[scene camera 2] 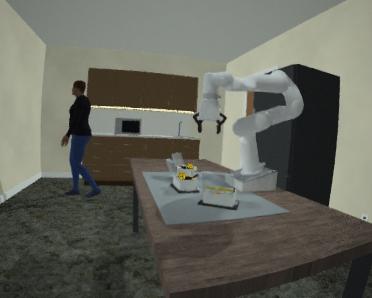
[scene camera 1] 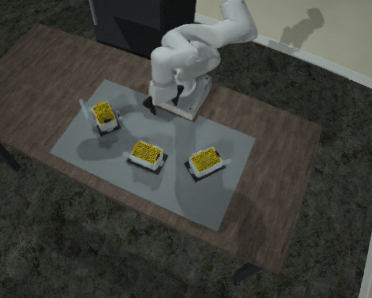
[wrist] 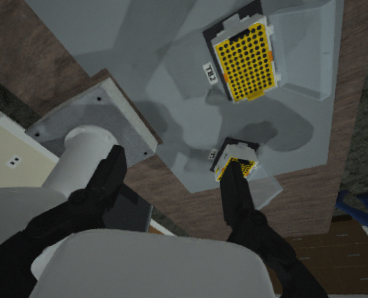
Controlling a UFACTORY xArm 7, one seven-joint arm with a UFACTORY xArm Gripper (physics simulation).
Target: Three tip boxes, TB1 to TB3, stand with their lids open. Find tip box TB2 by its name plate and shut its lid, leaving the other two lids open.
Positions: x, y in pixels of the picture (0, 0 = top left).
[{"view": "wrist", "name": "my gripper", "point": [176, 164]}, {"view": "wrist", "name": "clear lid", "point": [263, 186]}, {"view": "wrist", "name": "grey mat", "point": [157, 60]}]
